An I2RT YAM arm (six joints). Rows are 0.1 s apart.
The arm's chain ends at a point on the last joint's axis. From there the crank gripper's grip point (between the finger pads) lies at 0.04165 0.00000 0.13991 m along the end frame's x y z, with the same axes.
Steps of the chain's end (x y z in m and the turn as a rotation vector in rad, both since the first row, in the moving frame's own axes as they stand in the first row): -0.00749, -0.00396, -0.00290, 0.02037, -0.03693, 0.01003; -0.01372, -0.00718, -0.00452, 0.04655, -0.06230, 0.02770; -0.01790, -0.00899, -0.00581, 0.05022, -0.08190, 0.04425; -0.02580, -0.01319, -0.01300, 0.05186, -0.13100, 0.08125; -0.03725, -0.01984, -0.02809, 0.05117, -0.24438, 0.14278
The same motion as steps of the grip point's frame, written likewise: -0.01267, -0.00643, -0.00148, 0.02037, -0.03693, 0.01003; -0.02243, -0.01271, -0.00232, 0.04655, -0.06230, 0.02770; -0.02936, -0.01450, -0.00300, 0.05022, -0.08190, 0.04425; -0.04425, -0.01793, -0.00887, 0.05186, -0.13100, 0.08125; -0.07212, -0.02372, -0.02223, 0.05117, -0.24438, 0.14278
